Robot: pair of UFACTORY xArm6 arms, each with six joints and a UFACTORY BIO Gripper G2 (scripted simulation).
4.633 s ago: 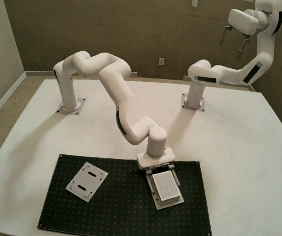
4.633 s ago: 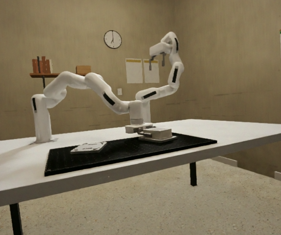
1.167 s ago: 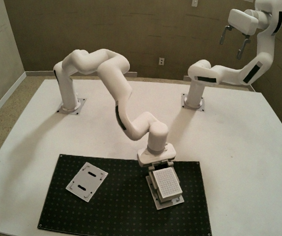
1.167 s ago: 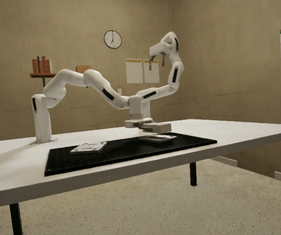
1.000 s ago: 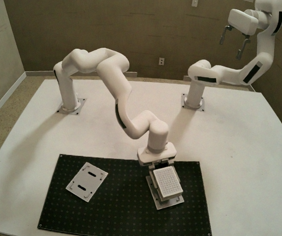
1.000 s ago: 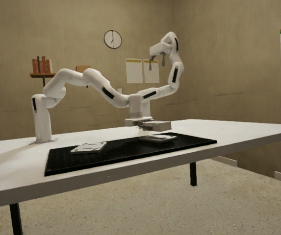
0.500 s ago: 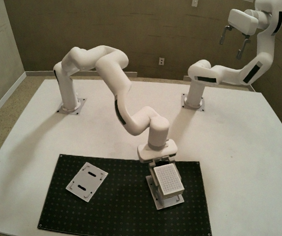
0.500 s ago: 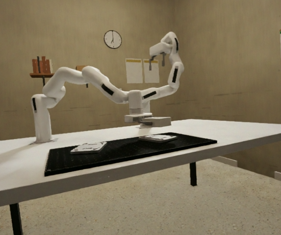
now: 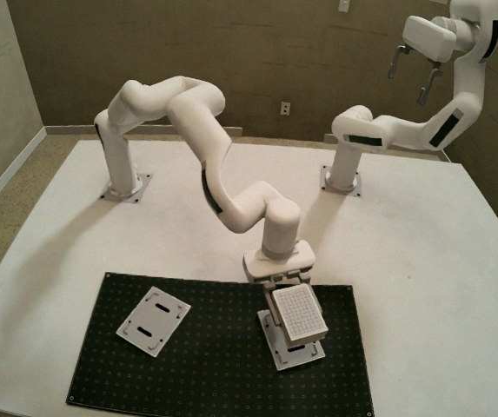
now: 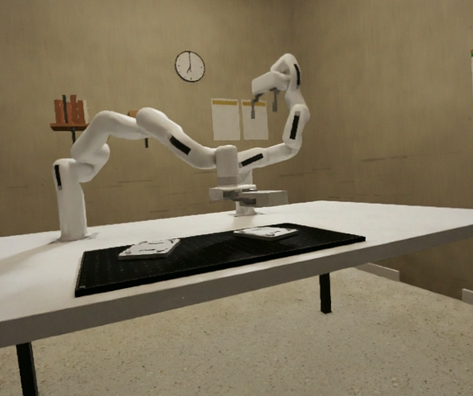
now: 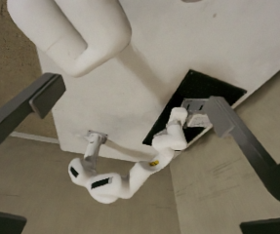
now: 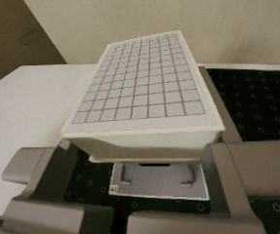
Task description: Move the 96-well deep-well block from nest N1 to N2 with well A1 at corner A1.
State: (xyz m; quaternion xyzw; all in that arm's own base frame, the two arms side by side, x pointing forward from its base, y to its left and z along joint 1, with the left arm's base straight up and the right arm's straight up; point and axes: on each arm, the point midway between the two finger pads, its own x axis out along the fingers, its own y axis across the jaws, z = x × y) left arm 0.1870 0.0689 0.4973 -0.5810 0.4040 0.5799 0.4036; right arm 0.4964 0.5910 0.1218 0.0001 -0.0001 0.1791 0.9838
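Note:
My right hand is 33 cm to the left of the nest N2, 10 cm above it and 5 cm past it. From my right hand the other things lie so: nest N1: 10 cm below, 1 cm ahead; white deep-well block: 1 cm ahead.

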